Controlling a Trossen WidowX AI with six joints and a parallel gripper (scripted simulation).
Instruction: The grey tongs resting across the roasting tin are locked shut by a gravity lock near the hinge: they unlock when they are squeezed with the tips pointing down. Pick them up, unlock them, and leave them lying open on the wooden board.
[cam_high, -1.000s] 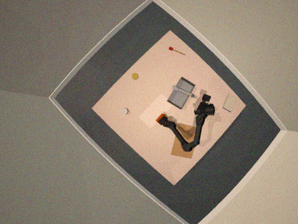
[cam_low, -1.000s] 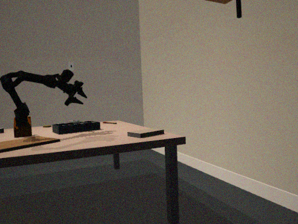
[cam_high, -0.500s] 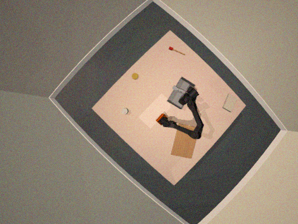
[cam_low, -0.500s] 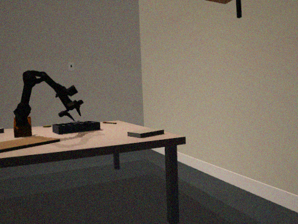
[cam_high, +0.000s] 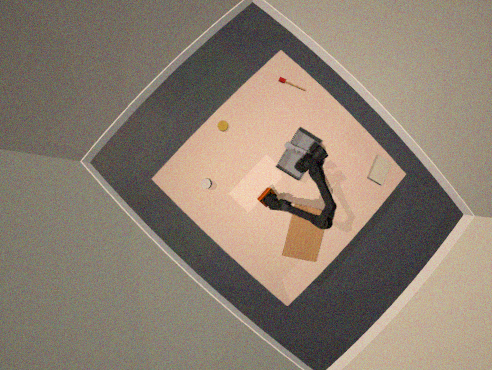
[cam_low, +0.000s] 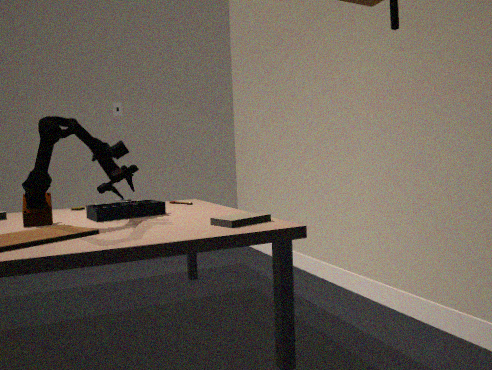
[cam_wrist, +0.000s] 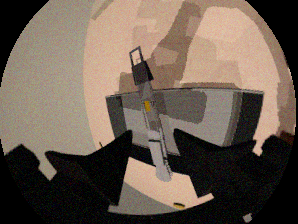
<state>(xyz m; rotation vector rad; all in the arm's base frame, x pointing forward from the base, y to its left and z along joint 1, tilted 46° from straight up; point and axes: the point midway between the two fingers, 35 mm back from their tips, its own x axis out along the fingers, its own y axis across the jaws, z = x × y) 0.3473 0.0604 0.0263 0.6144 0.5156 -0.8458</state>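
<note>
Now: gripper tip 3 cm short of the yellow lock piece, 2 cm to the left of it and 3 cm above it. Round my gripper tip: wooden board: 34 cm behind, 39 cm to the right, 9 cm below; then roasting tin: 1 cm behind, 4 cm to the left, 7 cm below; then red-headed spatula: 30 cm ahead, 44 cm to the left, 9 cm below.
</note>
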